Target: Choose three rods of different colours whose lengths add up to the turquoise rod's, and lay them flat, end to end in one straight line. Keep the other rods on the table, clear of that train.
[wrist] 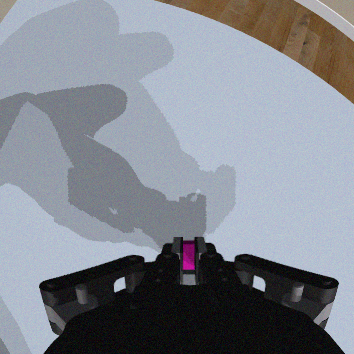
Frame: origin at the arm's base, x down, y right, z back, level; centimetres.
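Seen in the pictures: gripper, fingertip midpoint: (188,248).
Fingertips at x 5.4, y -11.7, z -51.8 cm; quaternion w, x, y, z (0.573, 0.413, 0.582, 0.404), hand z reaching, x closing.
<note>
A point is followed by its place in that frame.
My gripper (188,248) @(y -11.7, x 5.4, z -51.8 cm) is at the bottom middle of the wrist view, shut on a magenta rod (188,256) @(y -11.5, x 4.7, z -51.4 cm). A short magenta stretch of the rod shows between the two fingertips; the gripper's body hides the rest. The gripper is over the pale blue table top, and its shadow reaches close to the fingertips. How high the rod is above the table is hard to tell. The turquoise rod and the other rods do not show in this view.
The round pale blue table top (280,165) @(y -6.9, x 5.7, z -60.0 cm) fills most of the view. Its curved edge runs across the upper right, with brown wooden floor (305,45) beyond it. Overlapping grey shadows of the arm lie across the left and middle.
</note>
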